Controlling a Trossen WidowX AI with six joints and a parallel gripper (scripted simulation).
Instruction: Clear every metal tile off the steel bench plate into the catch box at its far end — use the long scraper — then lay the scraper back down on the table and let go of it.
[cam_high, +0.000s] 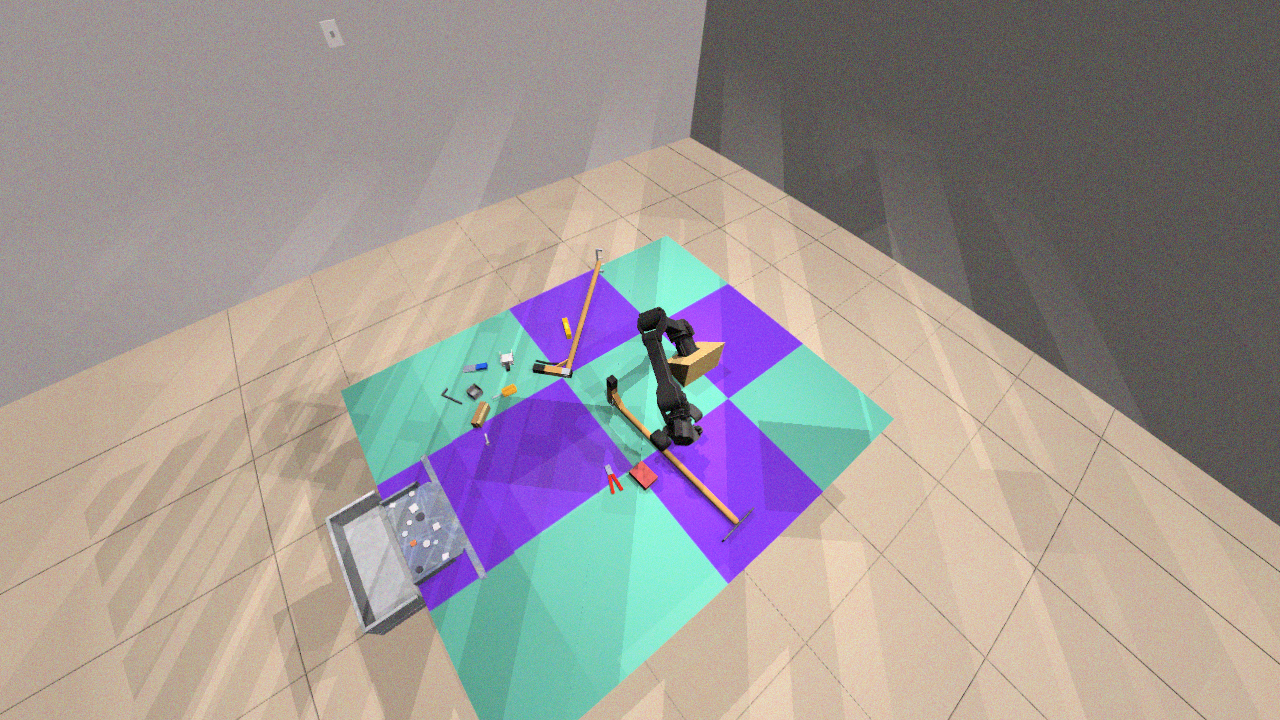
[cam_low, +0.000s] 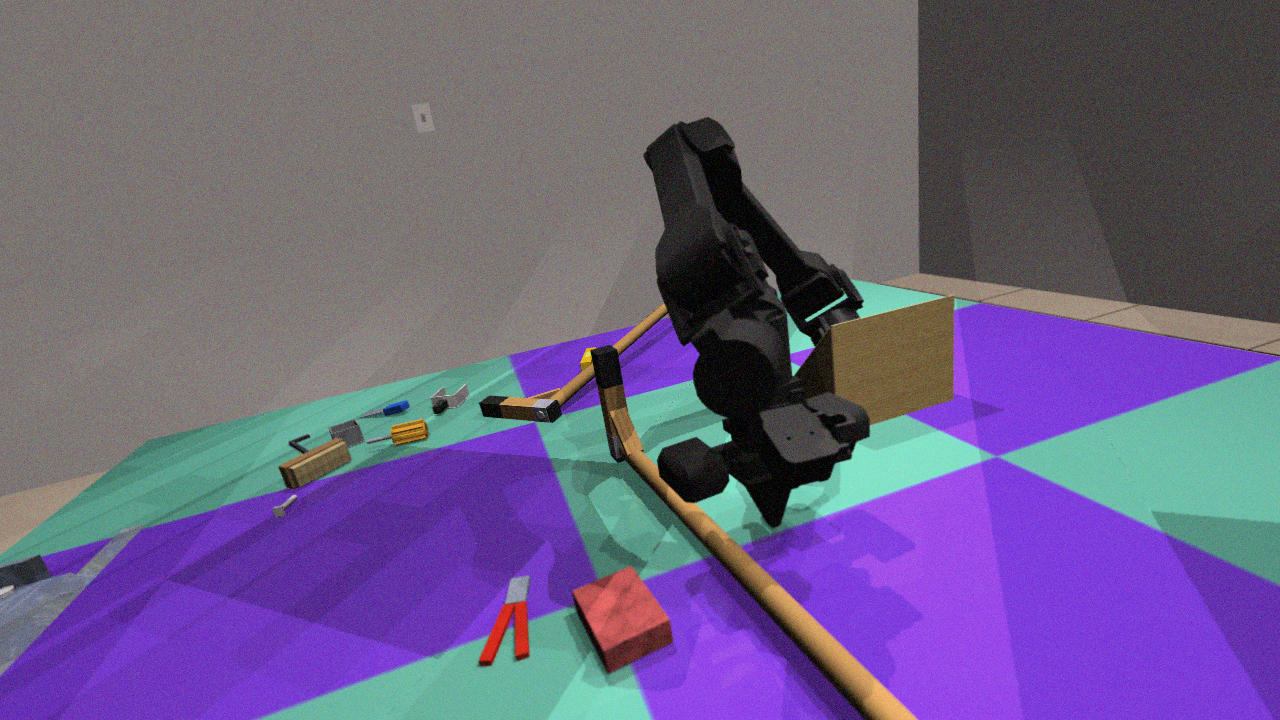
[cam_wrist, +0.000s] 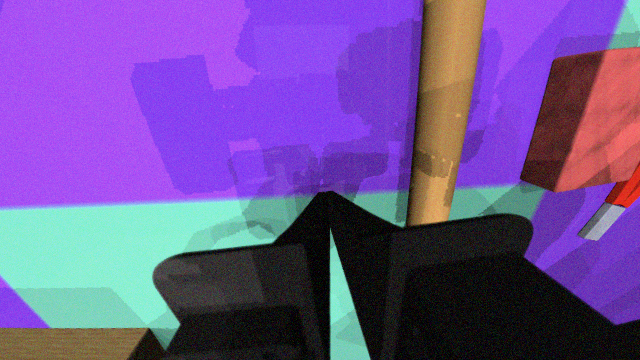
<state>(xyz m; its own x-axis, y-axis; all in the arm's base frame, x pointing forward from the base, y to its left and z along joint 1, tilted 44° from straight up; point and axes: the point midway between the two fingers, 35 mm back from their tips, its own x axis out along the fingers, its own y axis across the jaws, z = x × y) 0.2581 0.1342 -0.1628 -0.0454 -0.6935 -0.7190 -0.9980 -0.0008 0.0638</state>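
My gripper tip is 6 cm short of the long scraper, 5 cm below it and 4 cm to the right of it. From my gripper tip the other things lie so: red block (16 cm ahead, 4 cm to the left); wooden block (47 cm to the right, 46 cm ahead); orange screwdriver (50 cm to the right, 35 cm ahead).
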